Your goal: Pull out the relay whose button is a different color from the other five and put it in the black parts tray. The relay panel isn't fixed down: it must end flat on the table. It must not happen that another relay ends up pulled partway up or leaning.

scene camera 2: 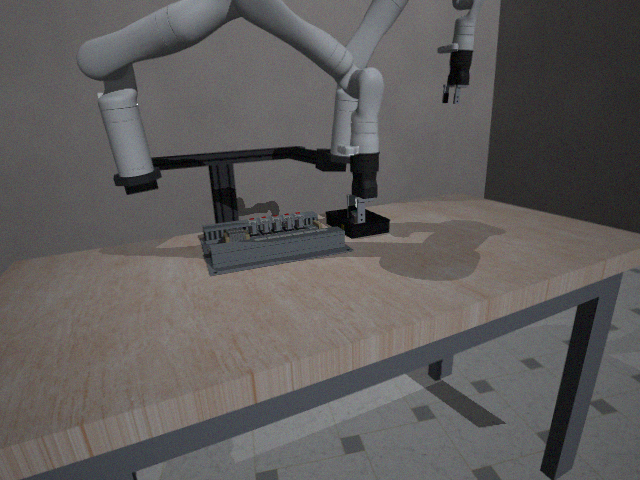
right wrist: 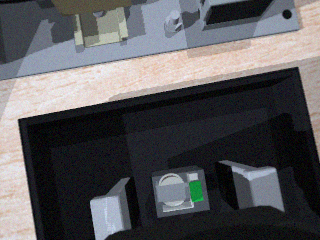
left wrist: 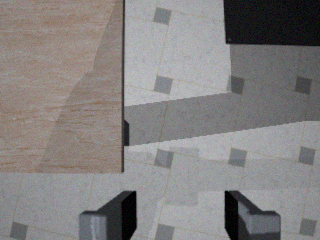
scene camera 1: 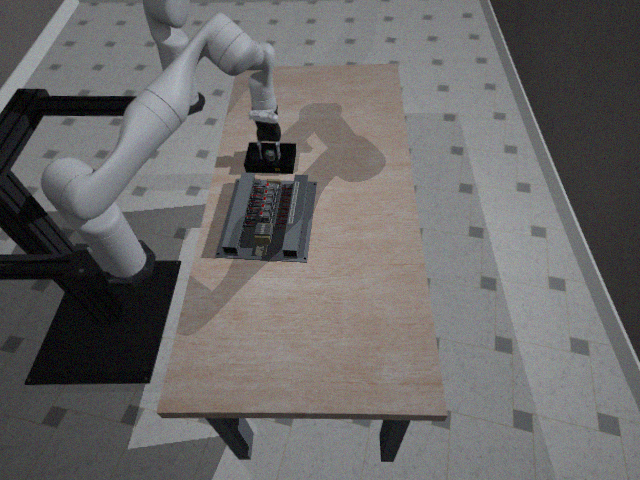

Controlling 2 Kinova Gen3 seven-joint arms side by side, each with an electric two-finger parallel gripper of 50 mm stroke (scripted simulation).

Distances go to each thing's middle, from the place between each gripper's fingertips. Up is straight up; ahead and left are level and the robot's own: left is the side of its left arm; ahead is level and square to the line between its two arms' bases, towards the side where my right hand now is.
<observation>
My right gripper [scene camera 2: 356,220] is now 10 mm above the green-button relay [right wrist: 180,190]. From my right hand the other things lie so: black parts tray [scene camera 1: 253,163]: 20 mm below; then grey relay panel [scene camera 1: 286,238]: 250 mm to the right, 20 mm ahead, 10 mm below.
I see the green-button relay 56 cm to the right of my left hand [scene camera 2: 450,103], 32 cm below it and 27 cm ahead of it. Also, from my left hand: black parts tray: 56 cm to the right, 33 cm below, 27 cm ahead; then grey relay panel: 81 cm to the right, 32 cm below, 29 cm ahead.
</observation>
